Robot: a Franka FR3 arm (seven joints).
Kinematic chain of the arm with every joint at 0, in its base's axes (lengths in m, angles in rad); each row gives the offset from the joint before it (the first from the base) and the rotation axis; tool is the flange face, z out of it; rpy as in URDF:
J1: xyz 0 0 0.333 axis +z
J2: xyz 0 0 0 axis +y
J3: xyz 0 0 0.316 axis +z
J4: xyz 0.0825 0 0 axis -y
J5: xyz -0.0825 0 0.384 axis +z
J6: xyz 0 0 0 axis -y
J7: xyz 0.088 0 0 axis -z
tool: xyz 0 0 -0.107 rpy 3.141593 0 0
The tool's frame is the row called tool.
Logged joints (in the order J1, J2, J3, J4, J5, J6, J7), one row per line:
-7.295 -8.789 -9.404 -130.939 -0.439 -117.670 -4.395
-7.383 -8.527 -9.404 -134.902 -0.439 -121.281 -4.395
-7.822 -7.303 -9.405 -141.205 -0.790 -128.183 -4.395
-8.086 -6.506 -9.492 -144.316 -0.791 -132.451 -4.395
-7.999 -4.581 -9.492 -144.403 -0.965 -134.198 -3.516
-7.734 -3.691 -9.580 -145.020 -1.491 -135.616 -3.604
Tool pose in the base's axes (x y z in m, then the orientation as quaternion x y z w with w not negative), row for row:
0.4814 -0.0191 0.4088 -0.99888 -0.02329 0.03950 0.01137
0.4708 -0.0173 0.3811 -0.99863 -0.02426 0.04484 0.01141
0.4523 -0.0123 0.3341 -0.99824 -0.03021 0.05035 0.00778
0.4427 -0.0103 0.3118 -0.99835 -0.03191 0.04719 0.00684
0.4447 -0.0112 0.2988 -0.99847 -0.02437 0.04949 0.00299
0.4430 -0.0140 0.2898 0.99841 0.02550 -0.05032 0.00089
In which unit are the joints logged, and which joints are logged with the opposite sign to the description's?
The joints are logged in degrees. Opposite sign: J1, J6.
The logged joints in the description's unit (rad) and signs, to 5 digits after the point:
0.12732 -0.15340 -0.16413 -2.28532 -0.00766 2.05373 -0.07671
0.12886 -0.14882 -0.16413 -2.35448 -0.00766 2.11675 -0.07671
0.13652 -0.12746 -0.16415 -2.46449 -0.01379 2.23722 -0.07671
0.14113 -0.11355 -0.16567 -2.51879 -0.01381 2.31171 -0.07671
0.13961 -0.07995 -0.16567 -2.52031 -0.01684 2.34220 -0.06137
0.13498 -0.06442 -0.16720 -2.53108 -0.02602 2.36695 -0.06290

